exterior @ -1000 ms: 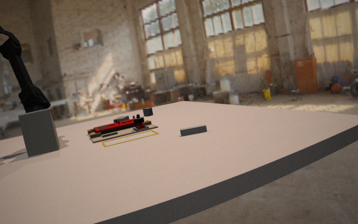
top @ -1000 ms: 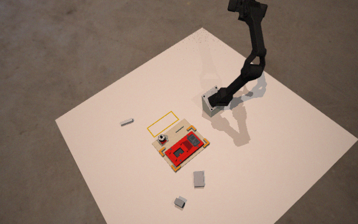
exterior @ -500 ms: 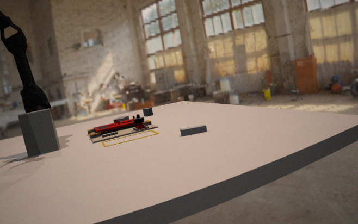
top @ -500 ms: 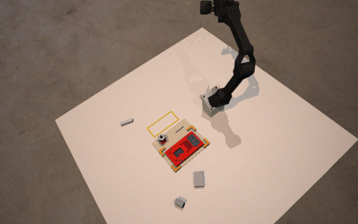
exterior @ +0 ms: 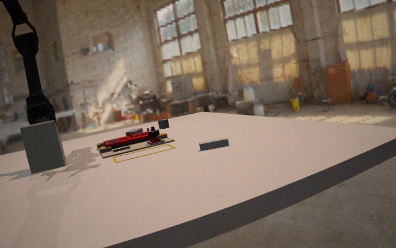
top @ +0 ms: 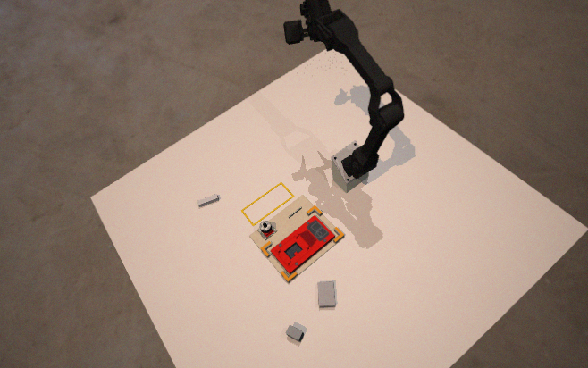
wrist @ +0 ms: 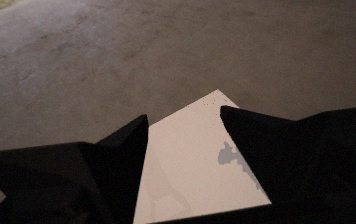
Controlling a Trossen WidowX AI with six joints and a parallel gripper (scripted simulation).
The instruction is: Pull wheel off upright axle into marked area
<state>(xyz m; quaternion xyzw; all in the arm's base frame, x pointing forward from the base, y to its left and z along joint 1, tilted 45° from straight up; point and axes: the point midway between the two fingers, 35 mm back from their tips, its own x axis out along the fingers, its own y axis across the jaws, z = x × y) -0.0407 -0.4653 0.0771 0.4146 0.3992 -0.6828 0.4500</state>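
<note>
Now: the wheel 440 mm ahead of my gripper tip, 290 mm to the left of it and 430 mm below it.
</note>
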